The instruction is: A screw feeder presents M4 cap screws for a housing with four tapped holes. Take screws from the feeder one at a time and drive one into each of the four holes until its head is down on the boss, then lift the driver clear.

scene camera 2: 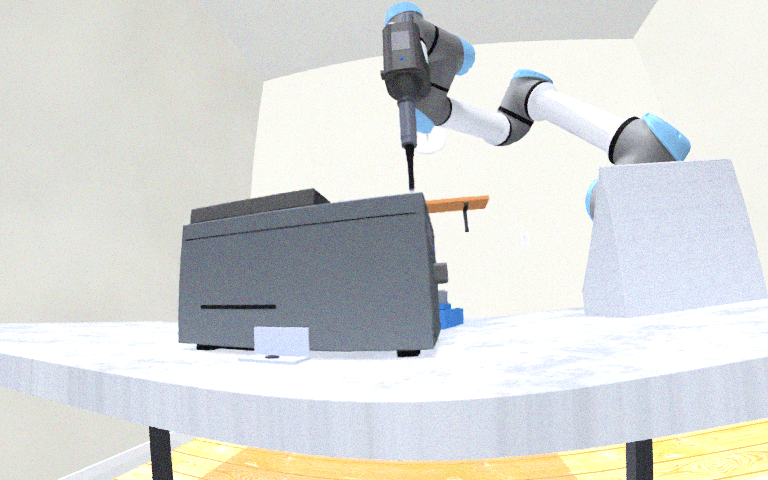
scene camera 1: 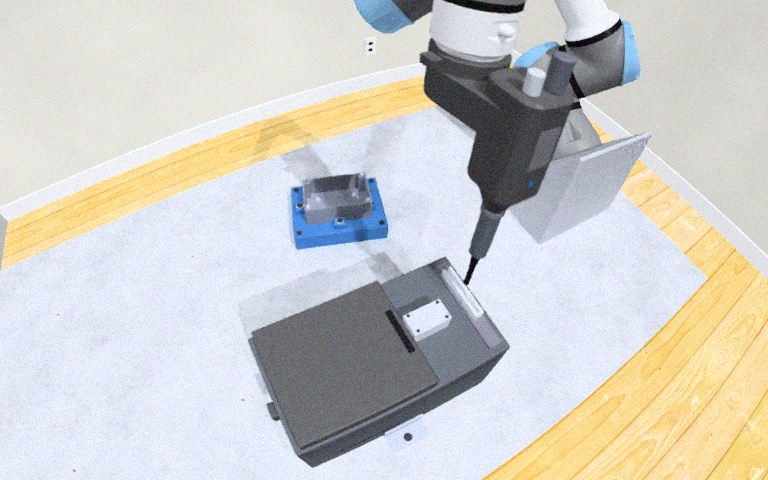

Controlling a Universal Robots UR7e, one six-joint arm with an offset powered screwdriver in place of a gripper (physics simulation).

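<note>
My screwdriver [scene camera 1: 466,283] [scene camera 2: 411,189] points down, its bit tip close to the top of the dark grey screw feeder [scene camera 1: 339,367] [scene camera 2: 305,271], near the end by the white rail [scene camera 1: 462,291]. In scene camera 2 a small pale spot shows right under the tip; whether a screw is on the bit is too small to tell. The grey, open-topped housing [scene camera 1: 339,213] stands on the blue fixture [scene camera 1: 342,234] [scene camera 2: 451,318], apart from the driver. Its corner bosses are too blurred to tell which hold screws. In scene camera 2 the feeder hides most of the fixture and housing.
A white block [scene camera 1: 427,320] with dark holes sits on the feeder's top, beside the raised dark lid [scene camera 1: 334,362]. A pale angled stand [scene camera 1: 589,192] [scene camera 2: 673,243] is at the arm's base. A small pale plate [scene camera 1: 395,440] [scene camera 2: 281,340] lies beside the feeder.
</note>
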